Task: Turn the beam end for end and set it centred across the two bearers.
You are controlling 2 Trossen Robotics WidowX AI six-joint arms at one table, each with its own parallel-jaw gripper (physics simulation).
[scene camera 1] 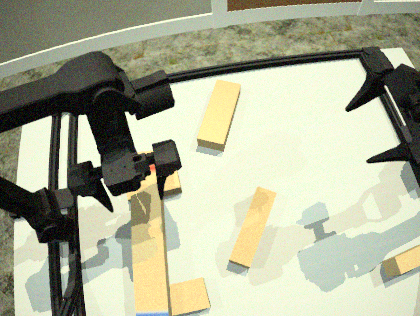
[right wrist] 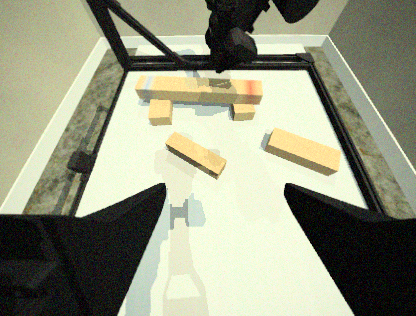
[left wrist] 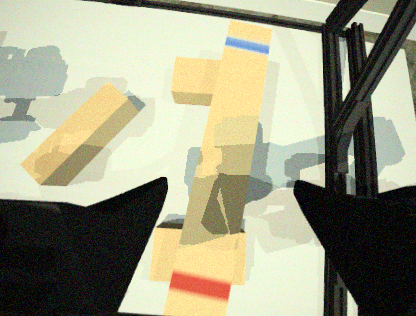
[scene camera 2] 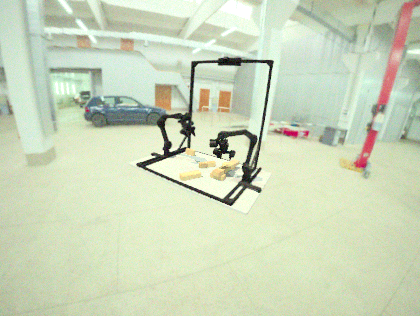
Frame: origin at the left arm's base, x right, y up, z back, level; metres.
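Seen in the pictures: left gripper, fingertip midpoint: (scene camera 1: pixel 136 205) (right wrist: pixel 214 60) (left wrist: pixel 230 184) (scene camera 2: pixel 225 159); right gripper, fingertip midpoint: (scene camera 1: pixel 356 135) (right wrist: pixel 224 188) (scene camera 2: pixel 192 137); left arm's base, origin of the base link: (scene camera 1: pixel 61 228) (right wrist: pixel 217 60) (scene camera 2: pixel 246 180); right arm's base, origin of the base link: (scene camera 2: pixel 166 154).
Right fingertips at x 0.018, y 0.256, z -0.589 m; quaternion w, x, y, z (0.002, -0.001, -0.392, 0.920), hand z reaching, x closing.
Pixels of each thing's top centre, then the offset from my right fingertips to it.
- long wooden beam, middle of its top: (left wrist: pixel 227 147) (scene camera 1: pixel 147 239) (right wrist: pixel 198 84) (scene camera 2: pixel 227 165) dx +0.047, dy -0.199, dz +0.372 m
- thick block, middle of its top: (scene camera 1: pixel 220 109) (right wrist: pixel 304 147) (scene camera 2: pixel 190 173) dx -0.239, dy -0.237, dz +0.173 m
- thinner block, middle of its top: (left wrist: pixel 75 130) (scene camera 1: pixel 254 225) (right wrist: pixel 194 151) (scene camera 2: pixel 207 162) dx +0.051, dy -0.231, dz +0.158 m
The long wooden beam (scene camera 1: pixel 150 255) (scene camera 2: pixel 231 164) (left wrist: pixel 237 100) (right wrist: pixel 200 90) lies across two short bearers. Its blue-striped end is at the bottom in scene camera 1 and at the left in the right wrist view, its red-striped end opposite. One bearer (scene camera 1: pixel 190 296) (left wrist: pixel 192 75) (right wrist: pixel 161 112) is by the blue end, the other bearer (scene camera 1: pixel 173 184) (left wrist: pixel 164 255) (right wrist: pixel 243 112) by the red end. My left gripper (scene camera 1: pixel 136 204) (left wrist: pixel 230 184) is open and empty above the beam towards its red end. My right gripper (scene camera 1: pixel 358 135) (right wrist: pixel 224 188) is open and empty, away from the beam.
A thick block (scene camera 1: pixel 218 115) (right wrist: pixel 304 152) and a thinner block (scene camera 1: pixel 252 227) (left wrist: pixel 82 132) (right wrist: pixel 195 154) lie on the table beside the beam. Another block (scene camera 1: pixel 400 262) shows partly at the right edge in scene camera 1. A black frame rail (scene camera 1: pixel 270 62) borders the table.
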